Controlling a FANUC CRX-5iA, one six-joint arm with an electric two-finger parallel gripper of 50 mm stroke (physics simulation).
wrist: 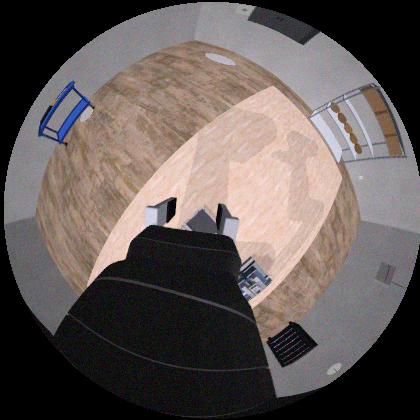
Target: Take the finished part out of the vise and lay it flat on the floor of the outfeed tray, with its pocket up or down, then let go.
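Frame: origin at the arm's base, x ahead, y left, z up, level; millimetres.
Where they show: gripper, fingertip midpoint: [195, 208].
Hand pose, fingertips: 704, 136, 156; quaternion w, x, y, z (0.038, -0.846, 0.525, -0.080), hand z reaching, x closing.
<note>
Each offset is from my fingertips to the top centre of the thing, as dx, dy, dz. "*": to the spot under its first point. Level surfaces: height alone.
My gripper [195, 208] is open, with nothing between its two fingers. A dark grey, flat-looking rectangle with a light rim {* -44, -72, -374} [202, 220], which looks like the outfeed tray, lies on the table beyond the fingers and shows between them. Its near side is hidden by the gripper body. A cluster of blue, grey and dark metallic shapes {* -132, -382, -284} [255, 279] shows to the right of the gripper body, partly covered by it. I cannot tell whether it is the vise. The finished part cannot be made out.
The pale wooden table top {dz -380} [250, 185] carries shadows of the arm. A blue cart [75, 120] stands at the left. A shelf rack [341, 154] with boxes and round brown items stands at the right. A black slatted object [291, 344] is at the lower right.
</note>
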